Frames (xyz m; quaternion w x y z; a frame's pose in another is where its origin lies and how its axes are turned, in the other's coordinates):
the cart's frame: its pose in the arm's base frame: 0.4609 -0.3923 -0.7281 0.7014 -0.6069 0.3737 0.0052
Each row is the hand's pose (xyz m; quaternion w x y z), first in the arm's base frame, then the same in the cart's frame.
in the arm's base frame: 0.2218 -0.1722 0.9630 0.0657 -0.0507 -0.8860 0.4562
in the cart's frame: -1.1678 -1.2651 0.0374 0.2519 0.1708 0.9226 0.2370
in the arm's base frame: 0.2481 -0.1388 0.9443 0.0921 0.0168 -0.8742 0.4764
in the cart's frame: -1.1538 -1.2525 0.0799 0.2698 0.1149 0.9368 0.1906
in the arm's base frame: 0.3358 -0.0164 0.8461 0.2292 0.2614 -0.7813 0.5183
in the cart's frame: -1.0931 -1.1775 0.2315 0.2872 -0.1247 0.9496 0.0141
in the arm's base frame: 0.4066 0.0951 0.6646 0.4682 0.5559 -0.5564 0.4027
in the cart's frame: -0.9956 -1.0270 0.3665 0.2148 -0.5207 0.8125 -0.1501
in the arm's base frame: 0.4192 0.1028 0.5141 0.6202 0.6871 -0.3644 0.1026
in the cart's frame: -0.9101 -0.9032 0.3820 0.1176 -0.8181 0.5532 -0.1044
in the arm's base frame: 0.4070 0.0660 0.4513 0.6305 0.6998 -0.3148 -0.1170
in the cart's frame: -0.8691 -0.8540 0.3452 0.1007 -0.9156 0.3890 0.0149
